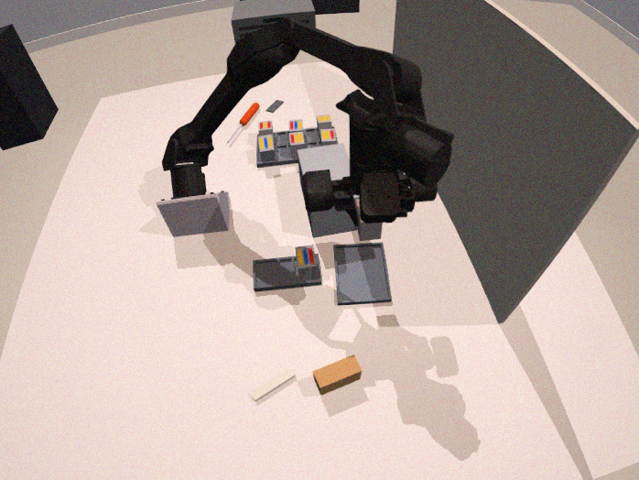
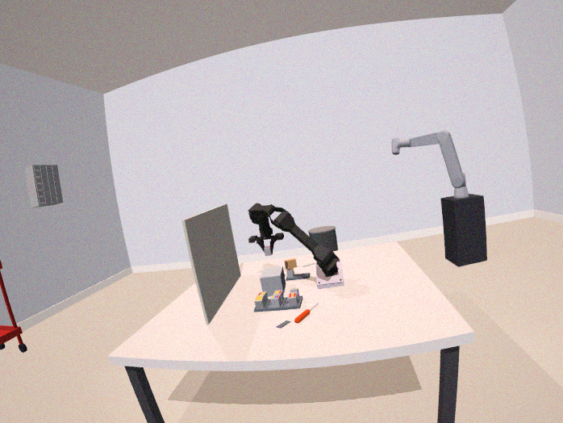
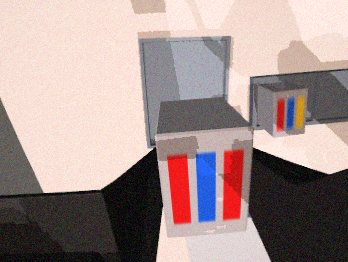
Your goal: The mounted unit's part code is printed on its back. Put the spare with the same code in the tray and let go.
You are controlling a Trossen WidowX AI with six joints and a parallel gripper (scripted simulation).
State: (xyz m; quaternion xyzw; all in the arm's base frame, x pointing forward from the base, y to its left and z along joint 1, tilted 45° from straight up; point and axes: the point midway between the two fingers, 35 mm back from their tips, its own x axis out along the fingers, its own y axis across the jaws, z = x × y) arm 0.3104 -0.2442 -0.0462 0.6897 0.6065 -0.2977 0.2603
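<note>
My gripper tip is 15 cm above the dark tray. From my gripper tip the other things lie so: grey rack 15 cm below, 14 cm behind, 3 cm to the left; then brown block 19 cm to the right, 13 cm below, 9 cm behind; then mounted unit 19 cm to the left, 10 cm below, 3 cm behind.
</note>
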